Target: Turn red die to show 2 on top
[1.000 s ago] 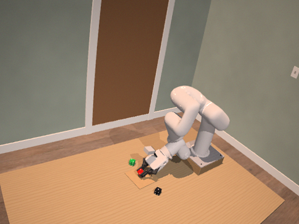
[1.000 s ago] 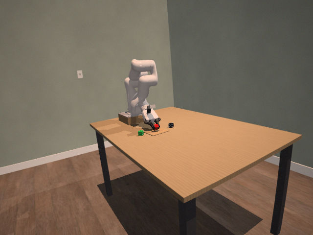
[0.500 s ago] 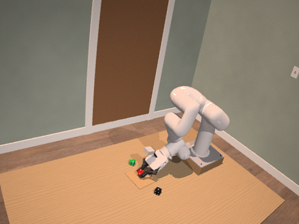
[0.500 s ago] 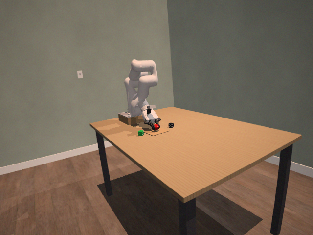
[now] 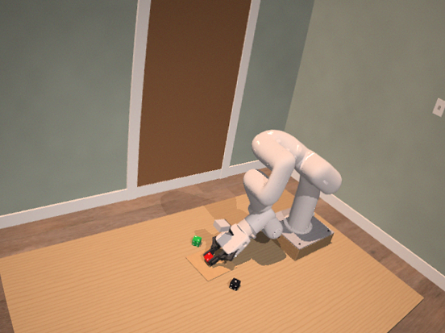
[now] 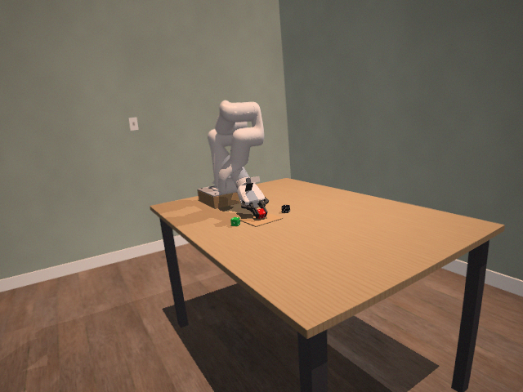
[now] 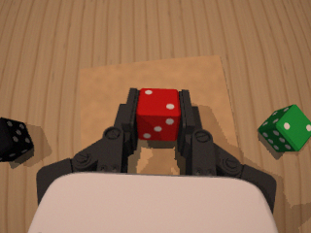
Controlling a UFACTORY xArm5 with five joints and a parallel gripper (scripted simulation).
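My gripper is now 30 mm above the tan mat. Round my hand: red die: 10 mm ahead; then black die: 140 mm to the left, 20 mm below, 10 mm ahead; then green die: 110 mm to the right, 30 mm behind, 20 mm below.
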